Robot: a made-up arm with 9 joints. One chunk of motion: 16 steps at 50 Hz.
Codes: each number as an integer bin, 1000 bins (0 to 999) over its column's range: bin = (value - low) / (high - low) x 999, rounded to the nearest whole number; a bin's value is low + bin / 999 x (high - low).
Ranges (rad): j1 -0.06..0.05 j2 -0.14..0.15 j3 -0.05..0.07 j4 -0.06..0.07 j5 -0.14..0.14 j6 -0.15..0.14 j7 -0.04..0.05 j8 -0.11..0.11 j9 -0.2..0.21
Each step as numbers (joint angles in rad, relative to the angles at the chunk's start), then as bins.
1 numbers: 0.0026 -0.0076 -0.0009 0.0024 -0.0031 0.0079 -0.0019 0.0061 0.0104
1 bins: 569 456 409 480 488 544 423 527 513
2 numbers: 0.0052 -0.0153 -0.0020 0.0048 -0.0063 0.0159 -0.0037 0.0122 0.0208
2 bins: 592 430 400 498 477 571 403 555 538
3 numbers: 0.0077 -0.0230 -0.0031 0.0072 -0.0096 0.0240 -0.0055 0.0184 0.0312
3 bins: 615 403 390 516 465 599 383 583 563
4 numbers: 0.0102 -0.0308 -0.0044 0.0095 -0.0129 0.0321 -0.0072 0.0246 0.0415
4 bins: 638 376 380 534 453 627 364 611 588
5 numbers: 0.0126 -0.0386 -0.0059 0.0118 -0.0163 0.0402 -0.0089 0.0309 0.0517
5 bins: 659 349 367 552 441 655 345 640 613
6 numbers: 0.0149 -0.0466 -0.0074 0.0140 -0.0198 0.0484 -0.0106 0.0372 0.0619
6 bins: 680 322 355 569 429 683 326 668 638
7 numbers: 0.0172 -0.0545 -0.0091 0.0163 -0.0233 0.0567 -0.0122 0.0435 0.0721
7 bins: 701 295 340 586 416 712 309 697 663
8 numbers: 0.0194 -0.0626 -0.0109 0.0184 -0.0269 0.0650 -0.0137 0.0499 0.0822
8 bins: 721 267 326 602 404 741 292 726 688
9 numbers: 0.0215 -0.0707 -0.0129 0.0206 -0.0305 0.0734 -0.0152 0.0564 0.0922
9 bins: 740 239 309 619 391 770 275 756 712
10 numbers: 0.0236 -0.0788 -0.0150 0.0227 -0.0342 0.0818 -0.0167 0.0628 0.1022
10 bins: 759 211 291 636 377 799 259 785 736
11 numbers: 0.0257 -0.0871 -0.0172 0.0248 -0.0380 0.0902 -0.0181 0.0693 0.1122
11 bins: 778 182 273 652 364 827 243 814 761
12 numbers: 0.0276 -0.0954 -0.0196 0.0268 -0.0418 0.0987 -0.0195 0.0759 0.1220
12 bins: 796 154 253 667 350 857 228 844 785
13 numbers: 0.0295 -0.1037 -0.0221 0.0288 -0.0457 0.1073 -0.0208 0.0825 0.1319
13 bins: 813 125 232 682 336 886 213 874 809
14 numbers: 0.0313 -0.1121 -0.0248 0.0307 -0.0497 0.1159 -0.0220 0.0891 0.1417
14 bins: 829 96 210 697 322 916 200 904 833
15 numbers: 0.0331 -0.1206 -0.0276 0.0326 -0.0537 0.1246 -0.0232 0.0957 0.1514
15 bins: 846 67 186 712 308 946 186 934 856
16 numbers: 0.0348 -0.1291 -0.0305 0.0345 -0.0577 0.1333 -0.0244 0.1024 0.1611
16 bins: 861 38 162 726 294 976 173 964 880
